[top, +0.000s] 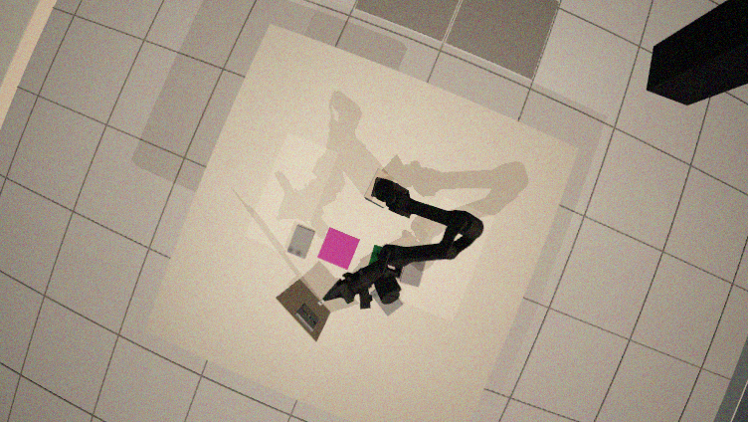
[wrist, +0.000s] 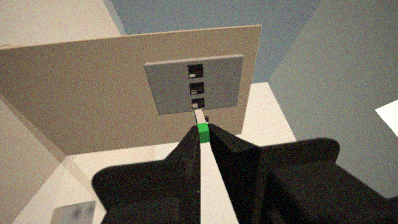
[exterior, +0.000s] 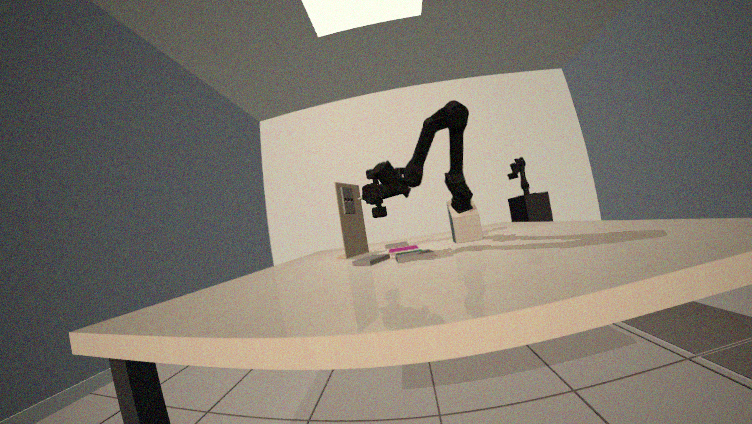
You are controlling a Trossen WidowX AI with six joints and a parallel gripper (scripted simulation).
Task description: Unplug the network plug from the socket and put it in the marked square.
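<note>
My gripper tip is 130 mm past the magenta square, 20 mm to the left of it and 240 mm above it. Round my gripper tip: upright panel 70 mm ahead, 50 mm to the right, 90 mm below; network plug 10 mm ahead; green square 140 mm behind, 140 mm to the left, 240 mm below.
</note>
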